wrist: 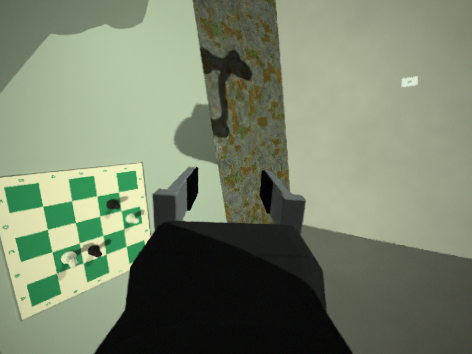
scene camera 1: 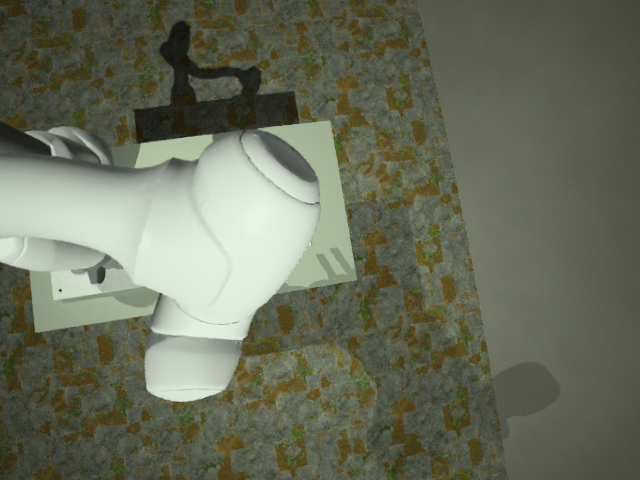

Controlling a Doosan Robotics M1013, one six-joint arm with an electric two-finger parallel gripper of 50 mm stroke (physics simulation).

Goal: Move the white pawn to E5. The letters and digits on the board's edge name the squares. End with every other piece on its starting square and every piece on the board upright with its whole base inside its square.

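Places are measured from the arm's base along level axes (x back, y right, z up), in millimetres.
Where they show: gripper, between the fingertips: (wrist: 229, 181).
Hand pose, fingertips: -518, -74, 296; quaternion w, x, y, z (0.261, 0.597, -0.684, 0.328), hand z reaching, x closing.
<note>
Each offset is from my fingertips to the centre of the thing, as dx, dy, dz. "*": to the spot under its first point. Level surfaces: height alone.
The chessboard @[-105, +35, -322] (wrist: 55, 187) lies at the lower left of the wrist view, left of my gripper. Its E5 square @[* -22, +105, -319] (wrist: 23, 197) is the green corner square at the upper left, with no piece on it. One white piece @[-139, +76, -297] (wrist: 69, 258) stands on B4 and a smaller-looking white piece @[-112, -37, -303] (wrist: 132, 218) on C1; which is the pawn is hard to tell. A black piece @[-72, -10, -303] (wrist: 113, 204) stands on D2 and another black piece @[-145, +39, -303] (wrist: 95, 250) on B3. My gripper (wrist: 229, 181) is open and empty, high up and off to the board's side. The arm hides gripper and board in the scene view.
The pale green table @[dz -325] (scene camera 1: 338, 227) (wrist: 100, 110) lies under the board, its edge beside the patterned floor strip (wrist: 250, 115). The robot arm (scene camera 1: 232, 222) spans the table in the scene view. A plain wall (wrist: 350, 150) with a small white plate (wrist: 409, 81) stands beyond.
</note>
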